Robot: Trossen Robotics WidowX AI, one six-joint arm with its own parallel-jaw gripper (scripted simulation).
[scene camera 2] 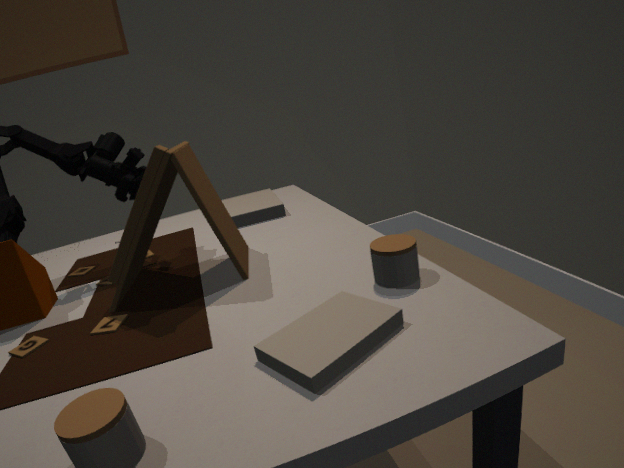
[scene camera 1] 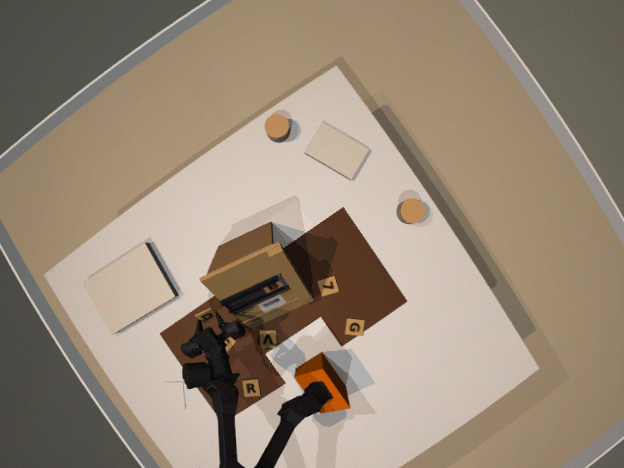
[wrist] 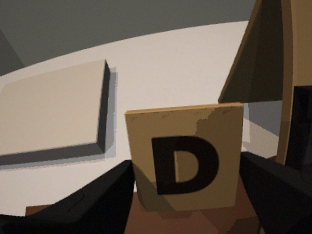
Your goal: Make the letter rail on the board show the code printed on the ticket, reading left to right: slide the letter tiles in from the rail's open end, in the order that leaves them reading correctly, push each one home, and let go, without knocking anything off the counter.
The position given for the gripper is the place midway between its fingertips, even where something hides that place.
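The gripper [scene camera 1: 207, 315] [wrist: 186, 164] shares the scene with a wooden a-frame board [scene camera 2: 164, 164] [scene camera 1: 240, 269].
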